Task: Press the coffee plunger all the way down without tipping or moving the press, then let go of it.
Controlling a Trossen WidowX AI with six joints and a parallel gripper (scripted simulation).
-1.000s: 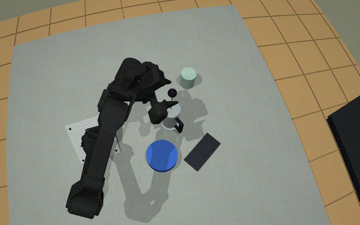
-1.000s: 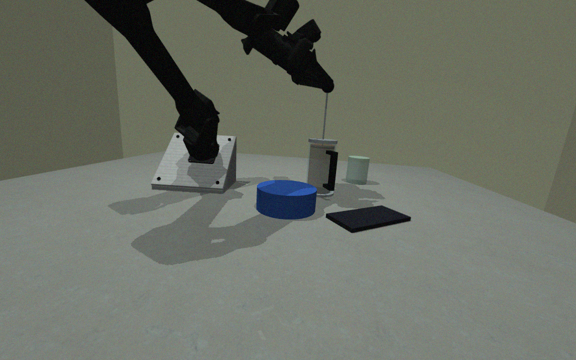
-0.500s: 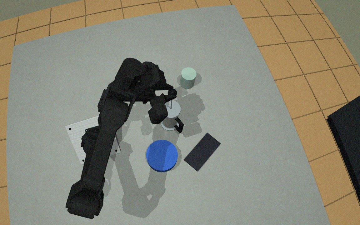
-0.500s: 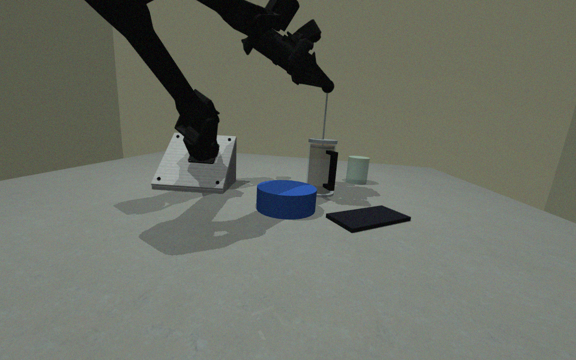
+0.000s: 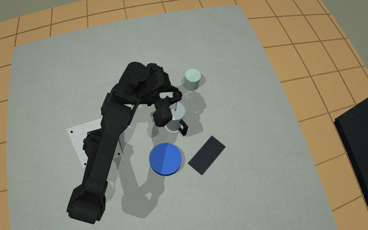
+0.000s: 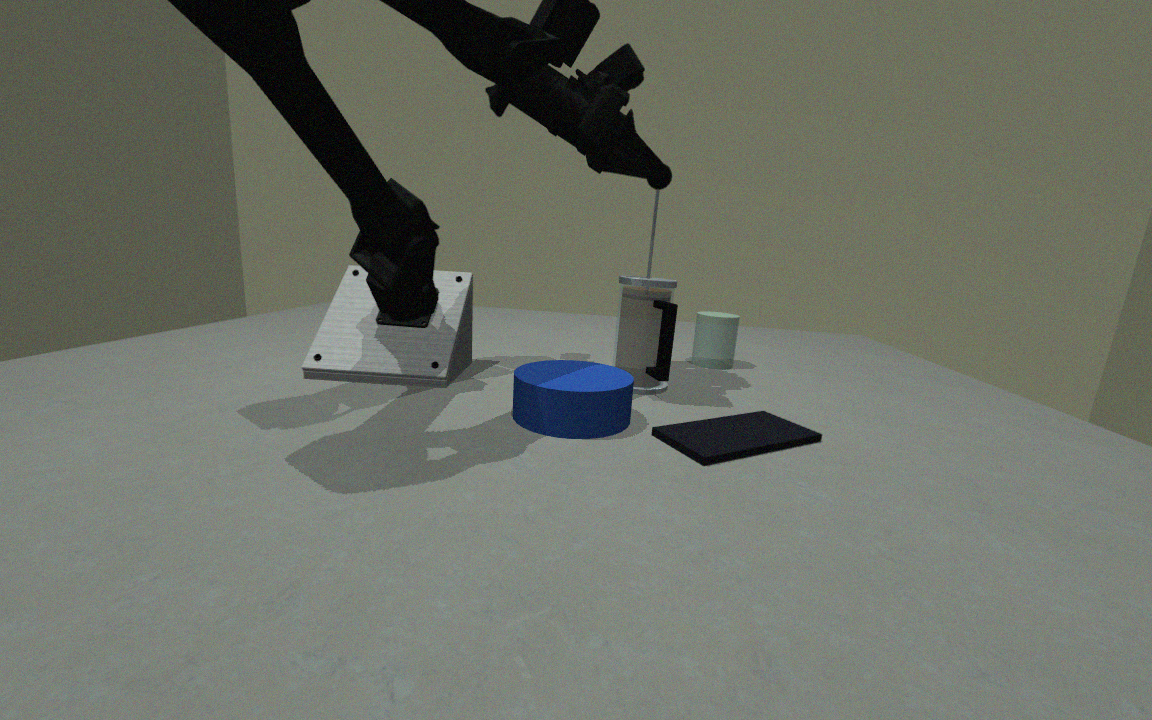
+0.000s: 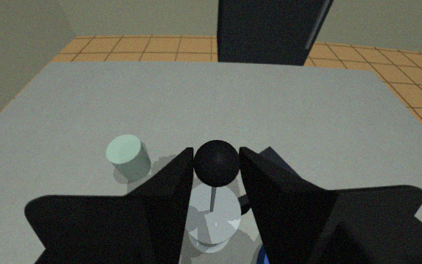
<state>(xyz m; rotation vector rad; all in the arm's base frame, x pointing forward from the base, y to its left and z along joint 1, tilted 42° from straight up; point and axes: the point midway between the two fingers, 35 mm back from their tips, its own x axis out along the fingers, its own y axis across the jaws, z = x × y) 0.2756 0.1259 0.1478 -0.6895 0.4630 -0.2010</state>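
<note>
My gripper tip is now 1 cm to the left of the coffee press and 13 cm above it. Also, from my gripper tip: dark flat slab: 7 cm ahead, 16 cm to the right, 25 cm below; then pale green cylinder: 12 cm ahead, 15 cm to the left, 22 cm below.
</note>
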